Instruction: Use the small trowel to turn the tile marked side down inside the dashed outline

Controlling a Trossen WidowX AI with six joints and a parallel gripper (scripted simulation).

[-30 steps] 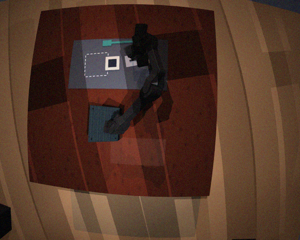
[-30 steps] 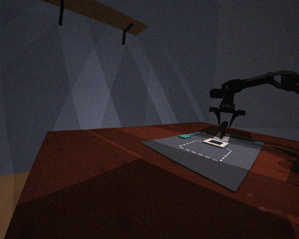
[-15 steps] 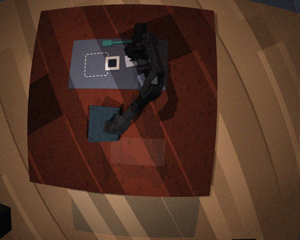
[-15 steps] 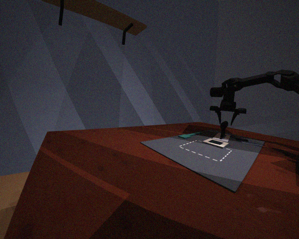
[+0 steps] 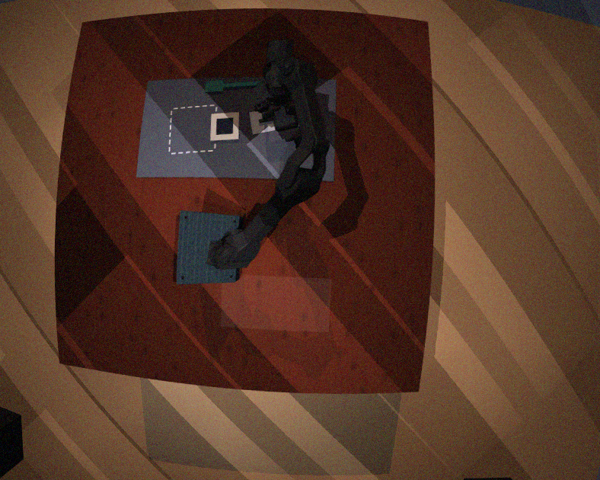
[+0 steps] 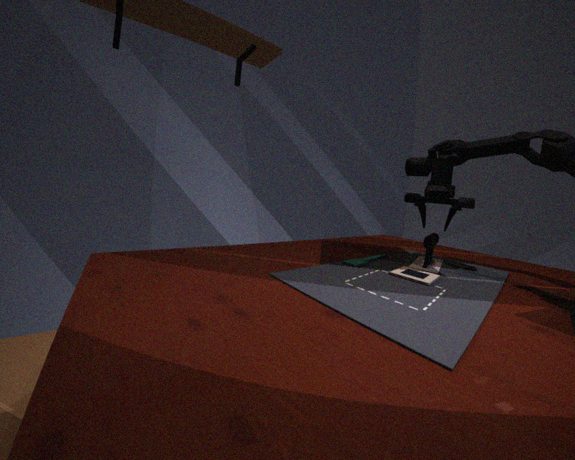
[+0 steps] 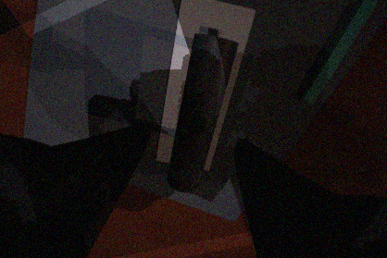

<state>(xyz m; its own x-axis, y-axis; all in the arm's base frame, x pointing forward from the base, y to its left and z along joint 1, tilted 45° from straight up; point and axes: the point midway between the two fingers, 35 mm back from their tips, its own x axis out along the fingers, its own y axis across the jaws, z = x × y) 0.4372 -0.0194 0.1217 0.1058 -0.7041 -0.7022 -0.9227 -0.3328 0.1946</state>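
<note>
Right now my gripper tip is 10 mm past the trowel, 20 mm to the right of it and 70 mm above it. Also, from my gripper tip: teal flat tool 90 mm ahead, 190 mm to the left, 100 mm below; white tile 50 mm behind, 180 mm to the left, 100 mm below; grey mat 50 mm behind, 150 mm to the left, 120 mm below.
</note>
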